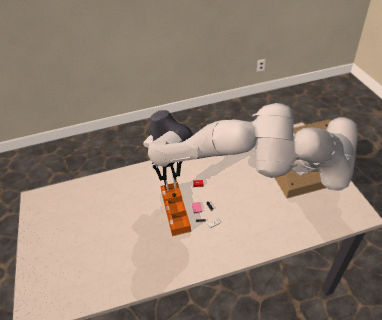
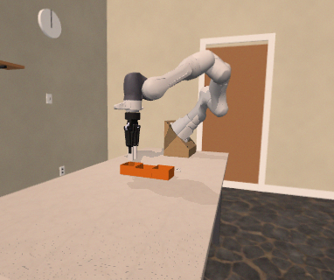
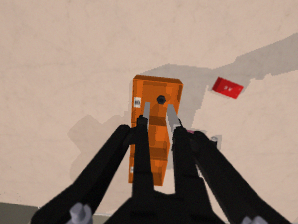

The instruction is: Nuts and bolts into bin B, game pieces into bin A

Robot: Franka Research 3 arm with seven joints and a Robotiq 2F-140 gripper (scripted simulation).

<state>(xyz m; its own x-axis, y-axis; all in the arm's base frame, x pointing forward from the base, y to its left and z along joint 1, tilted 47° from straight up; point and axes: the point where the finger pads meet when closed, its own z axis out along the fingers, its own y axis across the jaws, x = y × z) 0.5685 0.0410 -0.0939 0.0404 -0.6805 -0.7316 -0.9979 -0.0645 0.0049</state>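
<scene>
Now: hand 15 cm past the white card, 19 cm to the right of it and 10 cm above it. The rest, counted from my hand: pink square (10 cm behind, 9 cm to the left, 10 cm below); orange bin (8 cm to the left, 8 cm below); black nut (1 cm behind, 9 cm below).
</scene>
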